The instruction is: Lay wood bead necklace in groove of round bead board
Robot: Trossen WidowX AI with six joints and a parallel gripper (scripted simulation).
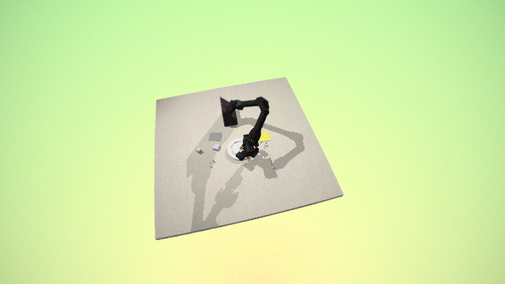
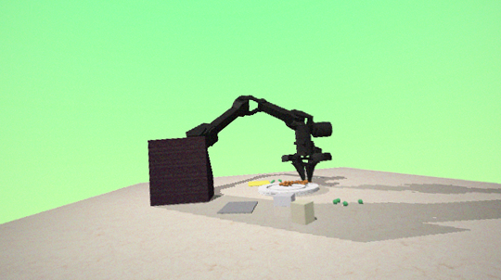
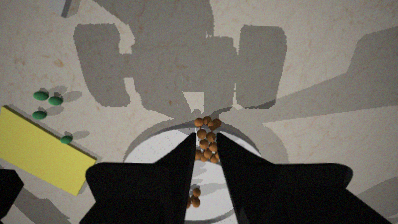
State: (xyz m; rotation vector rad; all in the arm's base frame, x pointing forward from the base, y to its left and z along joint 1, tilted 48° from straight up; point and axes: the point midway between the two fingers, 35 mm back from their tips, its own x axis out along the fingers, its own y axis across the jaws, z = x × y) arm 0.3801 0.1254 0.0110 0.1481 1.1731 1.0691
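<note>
The round white bead board is 8 cm behind my gripper tip, 5 cm to the right of it and 1 cm below it. From my gripper tip the other things lie so: thin white strip (7 cm ahead, 18 cm to the left, 1 cm below); yellow card (17 cm behind, 15 cm to the left, 1 cm below); grey flat plate (24 cm behind, 23 cm to the right, 1 cm below).
</note>
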